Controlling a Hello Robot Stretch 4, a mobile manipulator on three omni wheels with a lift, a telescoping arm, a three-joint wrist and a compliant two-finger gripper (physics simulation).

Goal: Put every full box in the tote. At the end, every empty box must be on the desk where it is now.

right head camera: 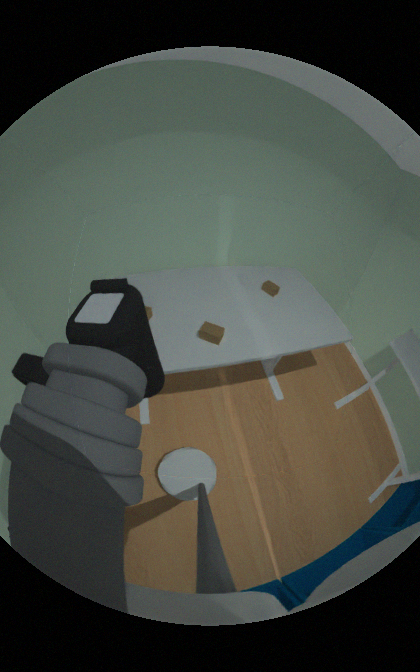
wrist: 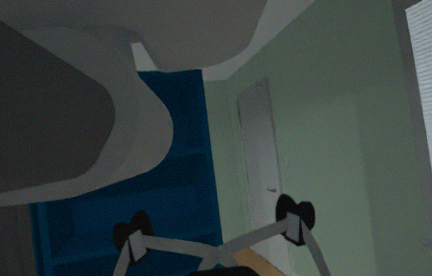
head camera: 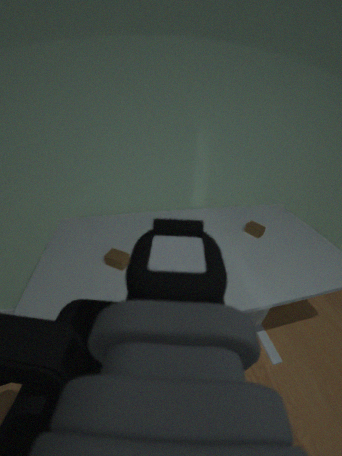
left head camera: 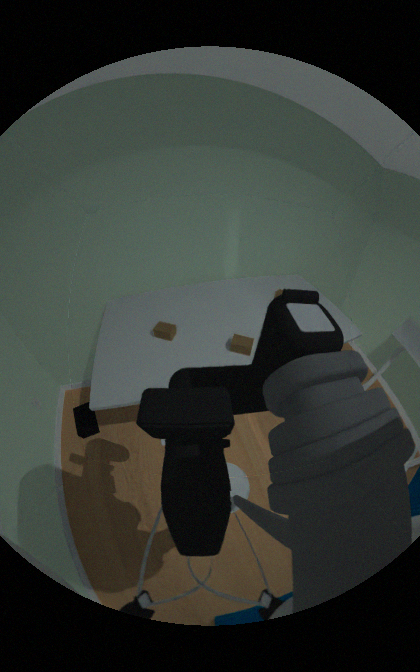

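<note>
Three small brown boxes are on the white desk (head camera: 285, 270) (left head camera: 125, 370) (right head camera: 300, 325). The left box (head camera: 117, 259) (left head camera: 164, 331) is partly hidden by the arm in the right head view. The middle box (left head camera: 242, 344) (right head camera: 211, 332) is hidden behind the wrist in the head view. The right box (head camera: 254, 229) (right head camera: 270, 288) is mostly covered in the left head view. I cannot tell which are full. My gripper (left head camera: 205, 598) (wrist: 214, 219) is open and empty, on the near side of the desk, well away from the boxes. I cannot make out a tote for certain.
A black block-like object (left head camera: 86, 420) is on the floor by the desk's left end. A blue shelf unit (right head camera: 390, 515) (wrist: 190, 120) and a white-legged table (right head camera: 412, 350) are at the right. A door (wrist: 260, 165) shows in the wrist view. Green walls stand behind the desk.
</note>
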